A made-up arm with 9 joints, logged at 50 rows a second.
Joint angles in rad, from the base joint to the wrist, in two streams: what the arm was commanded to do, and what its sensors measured. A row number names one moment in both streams.
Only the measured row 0 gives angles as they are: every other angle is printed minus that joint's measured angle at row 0.
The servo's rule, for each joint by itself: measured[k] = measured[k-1] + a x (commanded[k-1-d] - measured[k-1]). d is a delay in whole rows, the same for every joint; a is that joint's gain. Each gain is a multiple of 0.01, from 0.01 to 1. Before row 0 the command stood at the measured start. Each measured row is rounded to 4 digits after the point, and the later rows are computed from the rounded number. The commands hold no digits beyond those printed.
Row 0, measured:
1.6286, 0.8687, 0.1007, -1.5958, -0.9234, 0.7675, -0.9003, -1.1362, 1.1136
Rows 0 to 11, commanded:
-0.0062, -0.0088, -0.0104, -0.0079, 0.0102, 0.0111, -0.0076, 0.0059, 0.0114
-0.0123, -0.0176, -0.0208, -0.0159, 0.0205, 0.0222, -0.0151, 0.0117, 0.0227
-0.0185, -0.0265, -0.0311, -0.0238, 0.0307, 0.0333, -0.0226, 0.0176, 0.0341
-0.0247, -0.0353, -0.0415, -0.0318, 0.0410, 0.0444, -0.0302, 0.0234, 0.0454
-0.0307, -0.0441, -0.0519, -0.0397, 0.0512, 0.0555, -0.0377, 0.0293, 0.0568
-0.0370, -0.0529, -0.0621, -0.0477, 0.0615, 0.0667, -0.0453, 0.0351, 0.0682
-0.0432, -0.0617, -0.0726, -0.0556, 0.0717, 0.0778, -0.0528, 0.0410, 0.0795
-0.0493, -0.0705, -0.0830, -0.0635, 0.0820, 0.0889, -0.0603, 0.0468, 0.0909
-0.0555, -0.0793, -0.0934, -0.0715, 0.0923, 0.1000, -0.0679, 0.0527, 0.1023
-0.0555, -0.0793, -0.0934, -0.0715, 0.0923, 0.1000, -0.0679, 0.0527, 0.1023
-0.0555, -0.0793, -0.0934, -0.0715, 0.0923, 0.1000, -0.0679, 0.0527, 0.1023
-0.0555, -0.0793, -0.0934, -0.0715, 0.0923, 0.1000, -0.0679, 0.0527, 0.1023
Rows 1 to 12, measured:
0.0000, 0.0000, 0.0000, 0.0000, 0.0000, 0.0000, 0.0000, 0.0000, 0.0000
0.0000, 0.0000, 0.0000, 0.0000, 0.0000, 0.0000, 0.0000, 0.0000, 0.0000
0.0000, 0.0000, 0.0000, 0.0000, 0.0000, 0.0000, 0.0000, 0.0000, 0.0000
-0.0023, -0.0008, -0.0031, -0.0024, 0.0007, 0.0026, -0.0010, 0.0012, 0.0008
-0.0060, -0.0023, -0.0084, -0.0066, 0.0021, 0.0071, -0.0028, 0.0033, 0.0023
-0.0106, -0.0045, -0.0152, -0.0119, 0.0041, 0.0131, -0.0054, 0.0062, 0.0045
-0.0158, -0.0073, -0.0231, -0.0181, 0.0067, 0.0203, -0.0086, 0.0096, 0.0074
-0.0213, -0.0106, -0.0317, -0.0248, 0.0098, 0.0284, -0.0124, 0.0135, 0.0109
-0.0271, -0.0144, -0.0408, -0.0319, 0.0134, 0.0372, -0.0167, 0.0178, 0.0149
-0.0331, -0.0187, -0.0503, -0.0392, 0.0175, 0.0465, -0.0214, 0.0224, 0.0194
-0.0391, -0.0234, -0.0601, -0.0467, 0.0220, 0.0563, -0.0265, 0.0273, 0.0244
-0.0452, -0.0284, -0.0701, -0.0544, 0.0269, 0.0664, -0.0319, 0.0324, 0.0299
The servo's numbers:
d 3
a 0.37 0.09 0.30 0.31 0.07 0.23 0.13 0.20 0.07

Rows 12 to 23, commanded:
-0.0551, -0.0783, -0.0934, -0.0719, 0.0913, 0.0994, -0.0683, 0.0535, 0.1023
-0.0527, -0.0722, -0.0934, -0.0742, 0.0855, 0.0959, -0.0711, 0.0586, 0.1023
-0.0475, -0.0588, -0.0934, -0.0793, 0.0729, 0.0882, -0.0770, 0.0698, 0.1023
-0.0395, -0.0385, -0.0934, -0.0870, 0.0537, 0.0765, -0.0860, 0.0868, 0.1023
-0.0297, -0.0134, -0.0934, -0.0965, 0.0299, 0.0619, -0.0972, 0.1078, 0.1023
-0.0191, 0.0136, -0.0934, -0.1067, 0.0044, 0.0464, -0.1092, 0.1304, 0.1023
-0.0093, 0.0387, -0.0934, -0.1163, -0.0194, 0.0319, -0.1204, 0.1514, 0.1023
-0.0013, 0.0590, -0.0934, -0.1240, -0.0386, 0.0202, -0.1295, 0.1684, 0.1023
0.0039, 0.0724, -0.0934, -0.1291, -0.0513, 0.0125, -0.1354, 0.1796, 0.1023
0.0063, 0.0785, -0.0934, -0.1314, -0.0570, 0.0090, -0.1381, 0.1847, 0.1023
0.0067, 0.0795, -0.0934, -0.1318, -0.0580, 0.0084, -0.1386, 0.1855, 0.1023
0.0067, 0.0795, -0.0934, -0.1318, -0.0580, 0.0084, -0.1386, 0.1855, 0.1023
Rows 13 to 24, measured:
-0.0490, -0.0330, -0.0771, -0.0597, 0.0315, 0.0741, -0.0366, 0.0365, 0.0350
-0.0514, -0.0372, -0.0820, -0.0634, 0.0358, 0.0801, -0.0407, 0.0397, 0.0397
-0.0529, -0.0410, -0.0854, -0.0659, 0.0398, 0.0847, -0.0442, 0.0423, 0.0441
-0.0537, -0.0444, -0.0878, -0.0678, 0.0434, 0.0881, -0.0473, 0.0445, 0.0482
-0.0533, -0.0469, -0.0895, -0.0698, 0.0463, 0.0899, -0.0504, 0.0473, 0.0520
-0.0512, -0.0480, -0.0907, -0.0727, 0.0482, 0.0895, -0.0539, 0.0518, 0.0555
-0.0469, -0.0471, -0.0915, -0.0771, 0.0486, 0.0865, -0.0581, 0.0588, 0.0588
-0.0405, -0.0441, -0.0921, -0.0831, 0.0473, 0.0808, -0.0632, 0.0686, 0.0618
-0.0326, -0.0389, -0.0925, -0.0904, 0.0443, 0.0729, -0.0692, 0.0810, 0.0646
-0.0240, -0.0319, -0.0928, -0.0984, 0.0398, 0.0635, -0.0759, 0.0951, 0.0672
-0.0156, -0.0237, -0.0930, -0.1063, 0.0343, 0.0535, -0.0829, 0.1098, 0.0697
-0.0084, -0.0151, -0.0931, -0.1134, 0.0283, 0.0441, -0.0897, 0.1238, 0.0720

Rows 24 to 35, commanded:
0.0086, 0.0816, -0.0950, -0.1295, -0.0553, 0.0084, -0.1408, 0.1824, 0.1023
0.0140, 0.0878, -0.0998, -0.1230, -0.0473, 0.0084, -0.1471, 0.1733, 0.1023
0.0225, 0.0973, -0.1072, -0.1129, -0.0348, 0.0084, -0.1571, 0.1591, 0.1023
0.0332, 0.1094, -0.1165, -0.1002, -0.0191, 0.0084, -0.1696, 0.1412, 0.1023
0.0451, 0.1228, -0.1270, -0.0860, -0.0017, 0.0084, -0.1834, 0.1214, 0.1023
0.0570, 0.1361, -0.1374, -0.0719, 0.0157, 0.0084, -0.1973, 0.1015, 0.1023
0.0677, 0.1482, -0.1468, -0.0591, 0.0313, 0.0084, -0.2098, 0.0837, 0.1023
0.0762, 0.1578, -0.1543, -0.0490, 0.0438, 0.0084, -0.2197, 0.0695, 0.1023
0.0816, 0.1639, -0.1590, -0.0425, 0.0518, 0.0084, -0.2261, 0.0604, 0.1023
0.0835, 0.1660, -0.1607, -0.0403, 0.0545, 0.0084, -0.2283, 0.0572, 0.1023
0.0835, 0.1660, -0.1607, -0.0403, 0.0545, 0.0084, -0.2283, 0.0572, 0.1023
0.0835, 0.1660, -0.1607, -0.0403, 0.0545, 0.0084, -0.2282, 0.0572, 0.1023
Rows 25 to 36, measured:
-0.0030, -0.0067, -0.0932, -0.1190, 0.0223, 0.0360, -0.0960, 0.1360, 0.0741
0.0006, 0.0011, -0.0933, -0.1230, 0.0167, 0.0297, -0.1015, 0.1459, 0.0761
0.0029, 0.0082, -0.0933, -0.1257, 0.0115, 0.0248, -0.1063, 0.1538, 0.0779
0.0050, 0.0148, -0.0938, -0.1269, 0.0068, 0.0210, -0.1108, 0.1595, 0.0796
0.0083, 0.0214, -0.0956, -0.1257, 0.0030, 0.0181, -0.1155, 0.1623, 0.0812
0.0136, 0.0282, -0.0991, -0.1217, 0.0004, 0.0159, -0.1209, 0.1617, 0.0827
0.0209, 0.0355, -0.1043, -0.1150, -0.0010, 0.0142, -0.1272, 0.1576, 0.0841
0.0299, 0.0434, -0.1111, -0.1060, -0.0010, 0.0129, -0.1345, 0.1504, 0.0854
0.0399, 0.0517, -0.1190, -0.0954, 0.0002, 0.0119, -0.1427, 0.1406, 0.0866
0.0502, 0.0604, -0.1273, -0.0841, 0.0024, 0.0111, -0.1514, 0.1292, 0.0877
0.0598, 0.0692, -0.1354, -0.0732, 0.0053, 0.0105, -0.1603, 0.1173, 0.0887
0.0679, 0.0777, -0.1425, -0.0637, 0.0086, 0.0100, -0.1689, 0.1059, 0.0897

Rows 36 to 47, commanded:
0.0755, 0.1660, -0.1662, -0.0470, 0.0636, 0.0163, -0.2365, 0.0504, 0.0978
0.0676, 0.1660, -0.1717, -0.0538, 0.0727, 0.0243, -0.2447, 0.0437, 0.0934
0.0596, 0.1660, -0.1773, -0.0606, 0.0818, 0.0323, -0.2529, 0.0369, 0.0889
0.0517, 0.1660, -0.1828, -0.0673, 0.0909, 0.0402, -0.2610, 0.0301, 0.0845
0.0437, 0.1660, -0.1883, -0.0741, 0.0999, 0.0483, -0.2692, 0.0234, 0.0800
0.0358, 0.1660, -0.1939, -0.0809, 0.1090, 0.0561, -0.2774, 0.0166, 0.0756
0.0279, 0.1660, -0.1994, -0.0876, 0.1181, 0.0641, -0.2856, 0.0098, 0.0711
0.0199, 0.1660, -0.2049, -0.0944, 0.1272, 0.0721, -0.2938, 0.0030, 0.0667
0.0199, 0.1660, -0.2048, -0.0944, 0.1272, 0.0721, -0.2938, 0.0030, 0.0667
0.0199, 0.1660, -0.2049, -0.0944, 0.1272, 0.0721, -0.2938, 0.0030, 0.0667
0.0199, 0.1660, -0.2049, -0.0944, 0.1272, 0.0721, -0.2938, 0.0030, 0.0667
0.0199, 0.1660, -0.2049, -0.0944, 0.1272, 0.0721, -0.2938, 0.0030, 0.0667
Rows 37 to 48, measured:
0.0737, 0.0856, -0.1480, -0.0564, 0.0118, 0.0096, -0.1766, 0.0962, 0.0906
0.0773, 0.0928, -0.1518, -0.0514, 0.0148, 0.0093, -0.1833, 0.0884, 0.0914
0.0796, 0.0994, -0.1545, -0.0480, 0.0176, 0.0091, -0.1891, 0.0822, 0.0922
0.0781, 0.1054, -0.1580, -0.0477, 0.0208, 0.0108, -0.1953, 0.0758, 0.0926
0.0742, 0.1109, -0.1621, -0.0496, 0.0244, 0.0139, -0.2017, 0.0694, 0.0927
0.0688, 0.1159, -0.1667, -0.0530, 0.0284, 0.0181, -0.2084, 0.0629, 0.0924
0.0625, 0.1204, -0.1715, -0.0574, 0.0328, 0.0232, -0.2152, 0.0563, 0.0918
0.0555, 0.1245, -0.1765, -0.0626, 0.0375, 0.0290, -0.2222, 0.0497, 0.0910
0.0482, 0.1282, -0.1817, -0.0683, 0.0425, 0.0352, -0.2294, 0.0431, 0.0899
0.0407, 0.1316, -0.1870, -0.0743, 0.0478, 0.0418, -0.2367, 0.0364, 0.0886
0.0330, 0.1347, -0.1924, -0.0805, 0.0534, 0.0488, -0.2441, 0.0297, 0.0871
0.0282, 0.1375, -0.1961, -0.0848, 0.0586, 0.0542, -0.2506, 0.0244, 0.0857

